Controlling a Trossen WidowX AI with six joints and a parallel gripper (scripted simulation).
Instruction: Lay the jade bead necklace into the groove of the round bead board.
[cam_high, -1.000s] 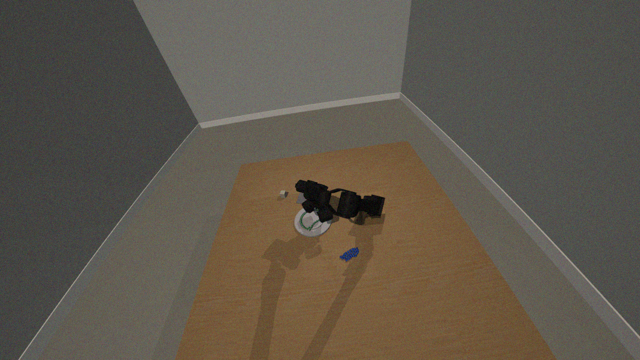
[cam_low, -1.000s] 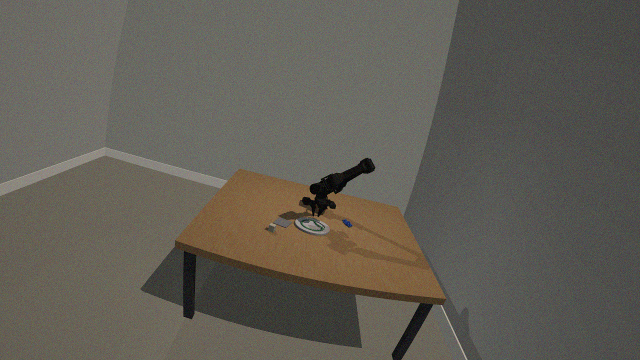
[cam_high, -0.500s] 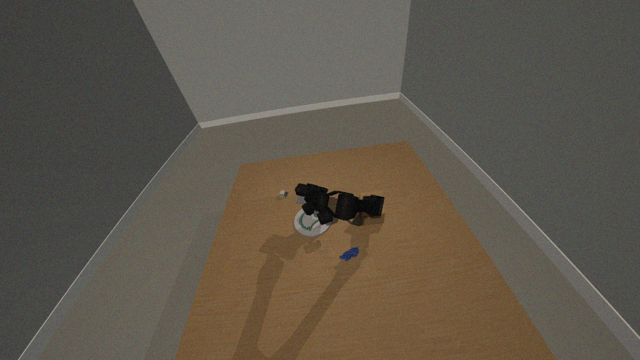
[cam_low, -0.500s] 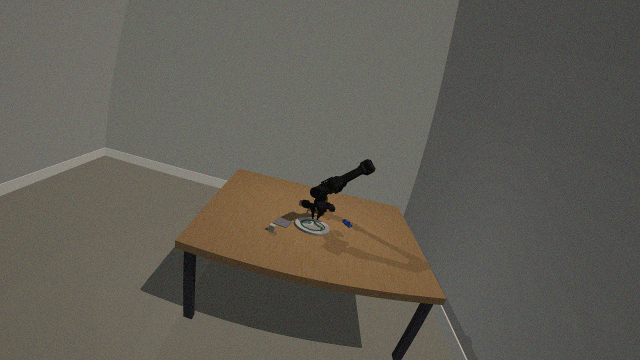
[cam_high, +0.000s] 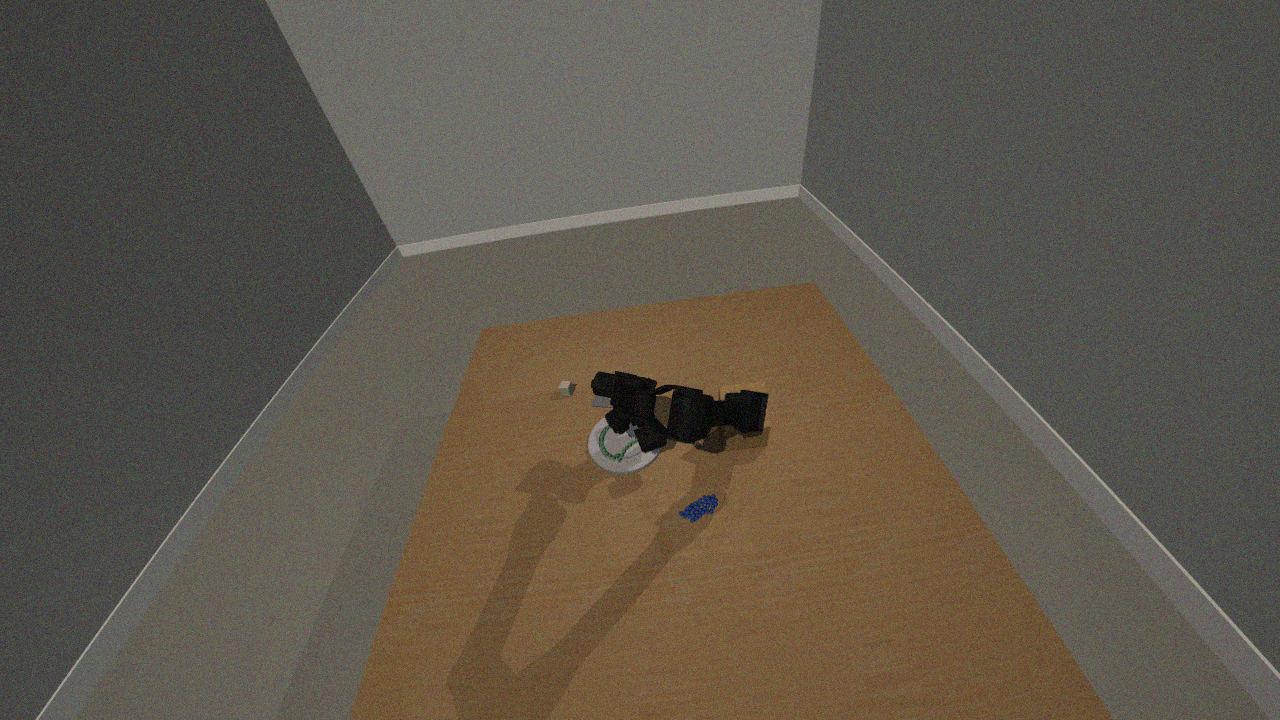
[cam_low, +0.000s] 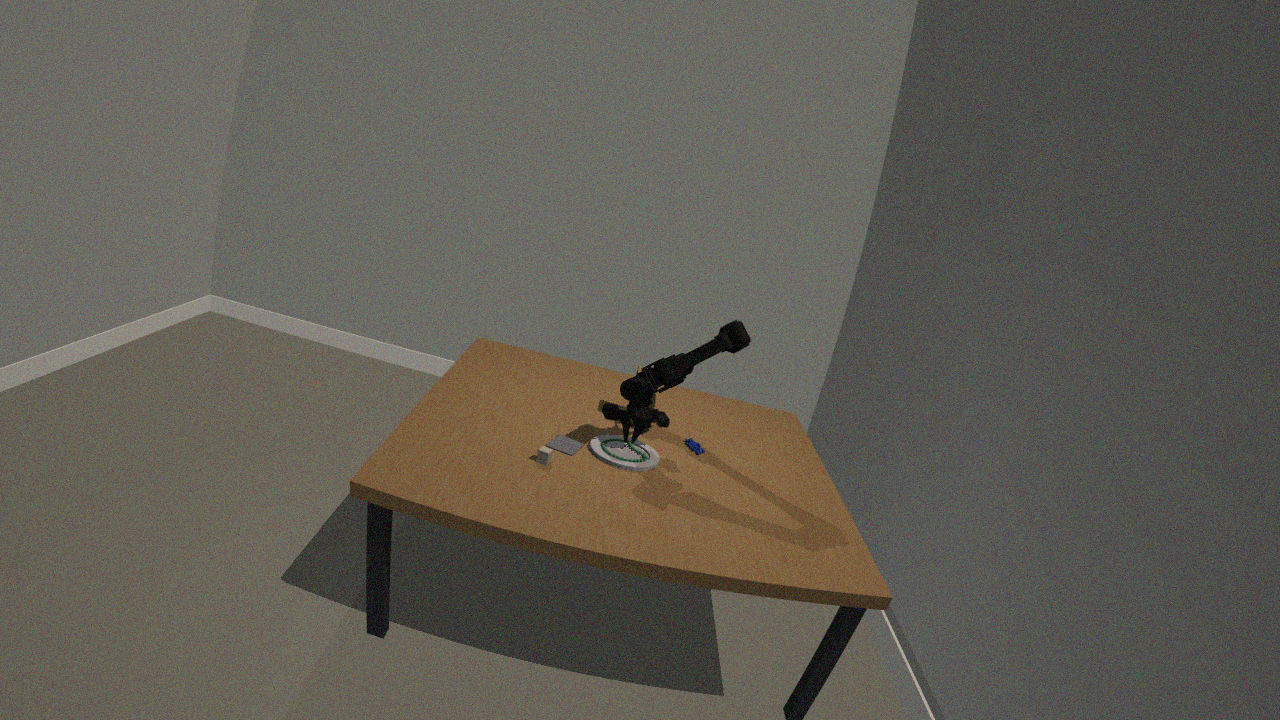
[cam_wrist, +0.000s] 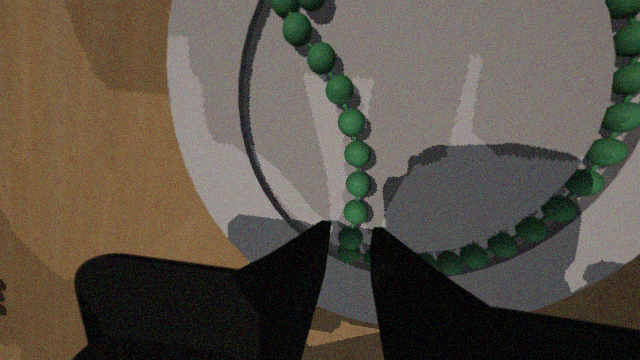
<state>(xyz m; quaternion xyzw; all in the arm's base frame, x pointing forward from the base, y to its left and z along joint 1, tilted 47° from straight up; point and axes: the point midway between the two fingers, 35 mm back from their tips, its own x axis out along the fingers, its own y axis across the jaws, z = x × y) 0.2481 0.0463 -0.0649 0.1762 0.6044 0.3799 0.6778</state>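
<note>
My gripper tip is 50 mm short of the round bead board, 10 mm to the left of it and 10 mm above it. From my gripper tip the other things lie so: pale block 240 mm ahead, 210 mm to the right; then flat grey plate 170 mm to the right, 100 mm ahead, 10 mm below.
</note>
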